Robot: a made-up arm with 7 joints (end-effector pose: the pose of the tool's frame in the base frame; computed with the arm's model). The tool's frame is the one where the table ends. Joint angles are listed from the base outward.
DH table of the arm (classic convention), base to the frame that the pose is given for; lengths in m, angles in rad. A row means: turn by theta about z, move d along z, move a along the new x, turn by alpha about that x. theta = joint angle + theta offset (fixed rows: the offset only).
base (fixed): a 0; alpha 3.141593; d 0; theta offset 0
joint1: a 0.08; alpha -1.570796; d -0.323; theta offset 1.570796
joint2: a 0.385; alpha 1.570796; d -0.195; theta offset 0
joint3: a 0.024; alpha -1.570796; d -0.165; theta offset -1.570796
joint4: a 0.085; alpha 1.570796; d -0.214; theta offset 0
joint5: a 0.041; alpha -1.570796; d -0.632; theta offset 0
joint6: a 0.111; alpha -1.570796; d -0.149; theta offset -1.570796
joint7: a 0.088; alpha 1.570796; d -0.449; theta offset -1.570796
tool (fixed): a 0; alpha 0; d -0.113; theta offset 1.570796
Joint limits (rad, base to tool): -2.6..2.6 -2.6..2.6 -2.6..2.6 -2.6..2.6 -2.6..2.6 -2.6..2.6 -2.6..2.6
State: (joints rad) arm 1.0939 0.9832 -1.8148 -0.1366 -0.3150 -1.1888 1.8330
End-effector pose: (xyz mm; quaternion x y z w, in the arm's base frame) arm 438.4 407.9 1463.8 0.1049 0.8006 -0.4562 0.3741
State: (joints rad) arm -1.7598 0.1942 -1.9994 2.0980 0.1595 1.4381 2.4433
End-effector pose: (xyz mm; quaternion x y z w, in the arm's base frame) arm 826.4 -1.6 713.8 -0.4562 -0.0418 0.3154 0.8311
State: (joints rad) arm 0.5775 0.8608 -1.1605 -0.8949 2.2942 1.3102 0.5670
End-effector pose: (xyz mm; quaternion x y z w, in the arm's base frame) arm 178.5 -215.9 619.3 -0.8142 -0.2500 0.1030 0.5138
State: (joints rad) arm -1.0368 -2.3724 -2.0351 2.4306 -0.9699 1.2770 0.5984
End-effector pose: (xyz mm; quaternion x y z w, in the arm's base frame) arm -348.5 49.7 -214.7 0.1509 0.5637 0.7593 0.2881
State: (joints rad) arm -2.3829 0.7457 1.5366 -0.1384 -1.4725 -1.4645 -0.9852
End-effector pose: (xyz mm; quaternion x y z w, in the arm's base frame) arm -424.3 6.0 1635.0 -0.8062 -0.2332 0.5340 0.1028
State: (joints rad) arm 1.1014 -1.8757 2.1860 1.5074 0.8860 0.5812 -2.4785
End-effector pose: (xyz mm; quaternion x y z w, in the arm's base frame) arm 297.1 -851.5 -111.6 0.0525 -0.9449 -0.0707 0.3152
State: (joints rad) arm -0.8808 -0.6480 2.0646 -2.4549 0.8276 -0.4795 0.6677
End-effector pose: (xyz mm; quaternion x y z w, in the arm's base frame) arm 1004.4 -130.6 -554.0 -0.0370 -0.8501 0.3896 0.3523
